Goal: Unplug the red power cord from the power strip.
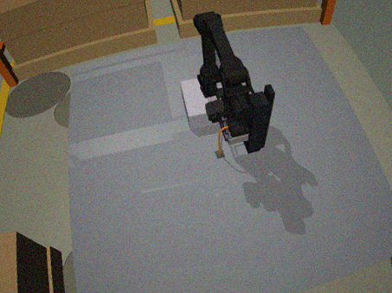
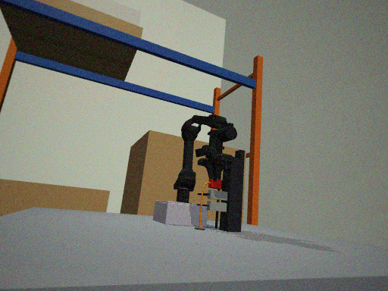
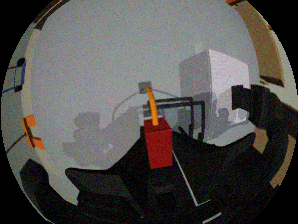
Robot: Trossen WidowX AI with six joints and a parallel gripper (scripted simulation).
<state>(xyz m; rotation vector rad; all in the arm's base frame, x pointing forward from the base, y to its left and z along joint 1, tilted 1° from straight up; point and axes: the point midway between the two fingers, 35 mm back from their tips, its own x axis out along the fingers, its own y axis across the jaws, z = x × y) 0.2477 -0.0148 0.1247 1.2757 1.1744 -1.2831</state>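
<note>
Now: gripper tip 3 cm to the right of the red plug.
</note>
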